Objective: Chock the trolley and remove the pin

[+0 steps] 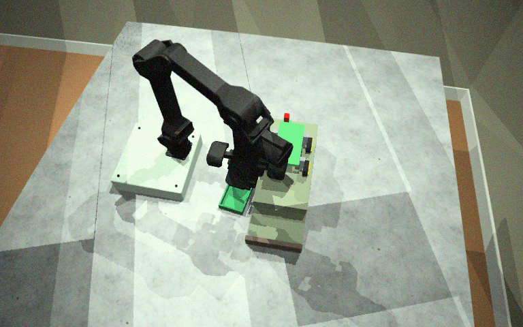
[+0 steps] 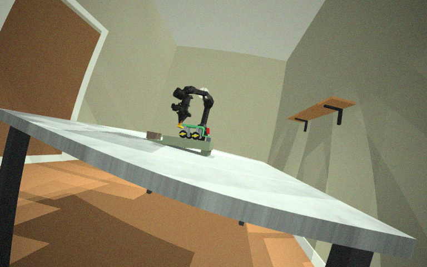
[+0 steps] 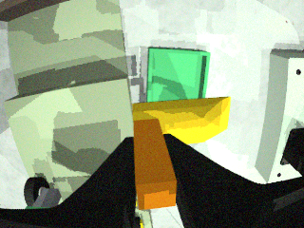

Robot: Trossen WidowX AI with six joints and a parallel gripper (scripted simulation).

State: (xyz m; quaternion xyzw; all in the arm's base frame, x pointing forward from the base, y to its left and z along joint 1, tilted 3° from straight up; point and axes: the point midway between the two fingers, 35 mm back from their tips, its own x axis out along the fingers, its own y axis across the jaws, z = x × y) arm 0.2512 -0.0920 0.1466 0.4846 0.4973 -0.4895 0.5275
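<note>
My gripper tip is 2 cm past the yellow chock and 1 cm above it. The rest, counted from my gripper tip: brown stop block (12 cm below, 10 cm to the right, 10 cm ahead); then trolley (15 cm to the left, 7 cm ahead, 5 cm below); then stop pin (24 cm to the left, 4 cm ahead, 3 cm below).
</note>
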